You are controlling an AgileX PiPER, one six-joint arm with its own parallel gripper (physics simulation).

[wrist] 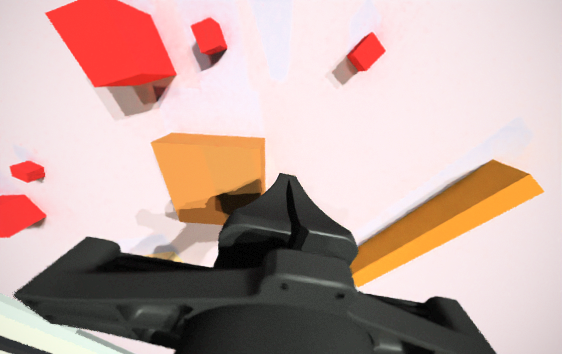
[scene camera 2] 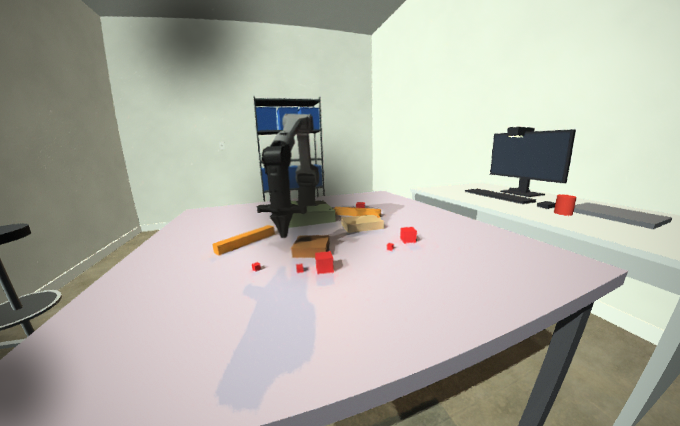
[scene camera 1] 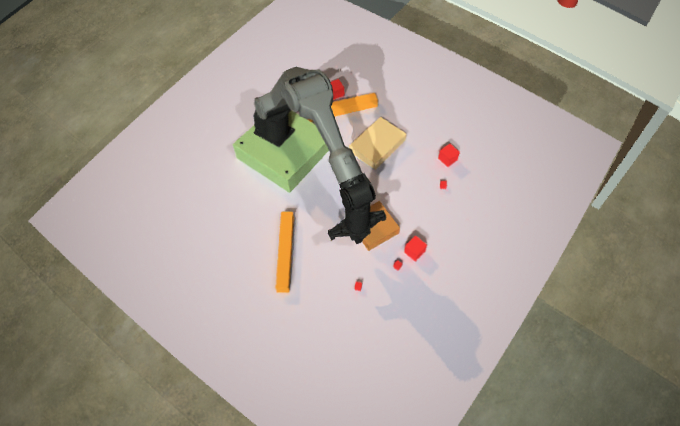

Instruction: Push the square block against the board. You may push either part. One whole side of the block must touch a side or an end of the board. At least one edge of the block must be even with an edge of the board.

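Observation:
The orange-brown square block (scene camera 1: pixel 385 230) (scene camera 2: pixel 308 247) (wrist: pixel 210 160) lies flat on the table, partly covered by the gripper in scene camera 1 and the wrist view. The pale yellow board (scene camera 1: pixel 388 134) (scene camera 2: pixel 363 224) lies flat, nearer the robot base; a sliver of the board (wrist: pixel 167 256) shows in the wrist view. A wide gap separates block and board, and they are turned differently. My gripper (scene camera 1: pixel 357 240) (scene camera 2: pixel 284 235) (wrist: pixel 285 184) is shut and empty, pointing down. Its tips are above the table just beside the block's left side in scene camera 1; contact is not visible.
Long orange bars (scene camera 1: pixel 285 250) (scene camera 1: pixel 357 103) lie left of the block and behind the board. Large red cubes (scene camera 1: pixel 448 154) (scene camera 1: pixel 415 248) and small red cubes (scene camera 1: pixel 443 184) (scene camera 1: pixel 397 264) (scene camera 1: pixel 358 285) lie around the block. The green base slab (scene camera 1: pixel 260 168) is at the arm's foot.

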